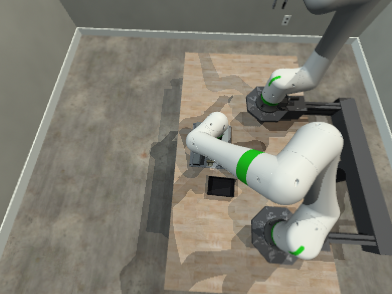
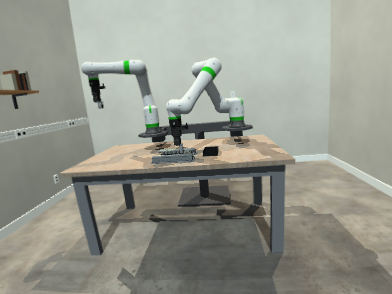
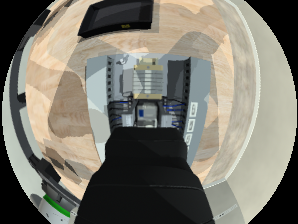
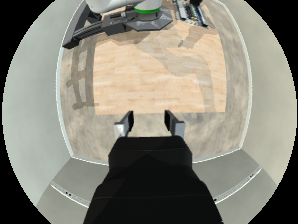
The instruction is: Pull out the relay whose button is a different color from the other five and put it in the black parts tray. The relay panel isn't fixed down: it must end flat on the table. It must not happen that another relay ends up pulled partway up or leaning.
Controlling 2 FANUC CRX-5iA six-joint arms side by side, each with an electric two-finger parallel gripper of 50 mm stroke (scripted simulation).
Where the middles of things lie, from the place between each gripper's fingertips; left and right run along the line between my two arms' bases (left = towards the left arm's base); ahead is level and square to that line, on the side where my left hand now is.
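Labels:
With the relay panel (image 3: 105, 105) as the reference, my right hand is 73 cm to the right of the panel, 42 cm above it and 34 cm short of it. The relay panel is also 6 cm to the right of my left hand and 3 cm below my left hand.

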